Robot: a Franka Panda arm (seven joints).
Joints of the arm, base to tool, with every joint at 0 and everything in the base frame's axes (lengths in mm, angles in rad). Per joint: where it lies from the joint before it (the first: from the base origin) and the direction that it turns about. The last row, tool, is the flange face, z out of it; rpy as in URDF.
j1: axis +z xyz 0 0 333
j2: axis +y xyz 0 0 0
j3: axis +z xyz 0 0 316
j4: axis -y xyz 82.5 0 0
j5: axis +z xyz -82.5 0 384
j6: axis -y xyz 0 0 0
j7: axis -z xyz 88 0 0
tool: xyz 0 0 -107 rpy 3.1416 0 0
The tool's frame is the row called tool.
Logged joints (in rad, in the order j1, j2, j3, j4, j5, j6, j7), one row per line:
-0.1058, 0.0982, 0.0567, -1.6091, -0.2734, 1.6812, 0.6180
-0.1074, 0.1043, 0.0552, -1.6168, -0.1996, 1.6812, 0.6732
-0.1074, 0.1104, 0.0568, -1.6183, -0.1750, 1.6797, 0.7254
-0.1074, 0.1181, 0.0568, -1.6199, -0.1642, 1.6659, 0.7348
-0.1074, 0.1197, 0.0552, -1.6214, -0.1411, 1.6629, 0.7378
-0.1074, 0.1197, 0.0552, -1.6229, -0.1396, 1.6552, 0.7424
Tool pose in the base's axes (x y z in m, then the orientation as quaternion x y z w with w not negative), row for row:
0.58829, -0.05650, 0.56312, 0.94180, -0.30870, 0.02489, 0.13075
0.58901, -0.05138, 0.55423, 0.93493, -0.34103, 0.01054, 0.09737
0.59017, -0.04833, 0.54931, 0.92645, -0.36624, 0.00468, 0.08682
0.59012, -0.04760, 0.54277, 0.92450, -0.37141, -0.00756, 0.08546
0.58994, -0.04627, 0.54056, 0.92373, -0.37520, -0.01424, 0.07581
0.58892, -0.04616, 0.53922, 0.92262, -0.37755, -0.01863, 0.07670
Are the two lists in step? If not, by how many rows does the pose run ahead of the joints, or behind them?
They are in step.
